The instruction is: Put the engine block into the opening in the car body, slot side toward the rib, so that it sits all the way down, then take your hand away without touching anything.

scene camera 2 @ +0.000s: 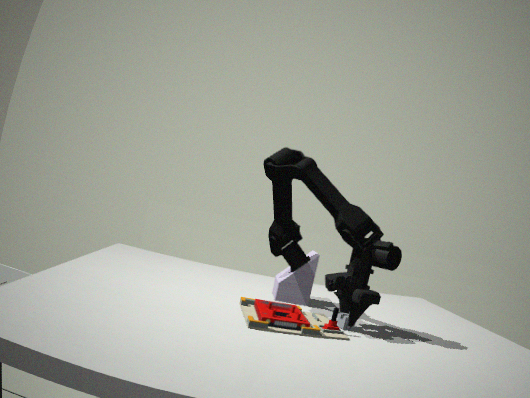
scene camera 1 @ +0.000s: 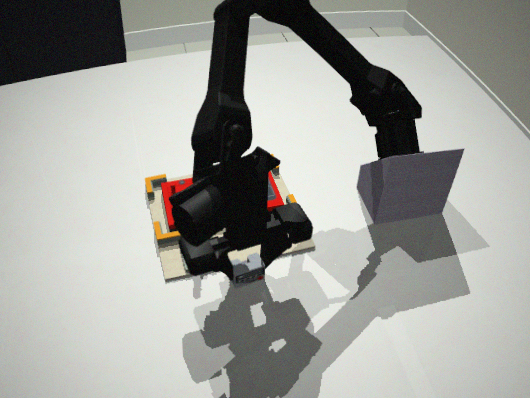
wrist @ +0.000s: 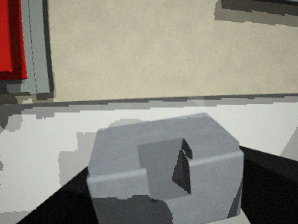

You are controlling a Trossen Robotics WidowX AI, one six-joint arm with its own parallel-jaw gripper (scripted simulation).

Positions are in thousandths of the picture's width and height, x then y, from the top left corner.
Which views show my gripper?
Scene camera 2, scene camera 1 and the wrist view: all of them.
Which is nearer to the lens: the car body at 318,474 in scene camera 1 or the engine block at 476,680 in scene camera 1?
The engine block.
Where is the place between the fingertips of my gripper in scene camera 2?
654,813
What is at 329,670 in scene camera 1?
A beige baseplate.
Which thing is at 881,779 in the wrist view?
My gripper.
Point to a beige baseplate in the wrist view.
233,257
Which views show the car body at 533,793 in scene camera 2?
Scene camera 2 and scene camera 1 only.
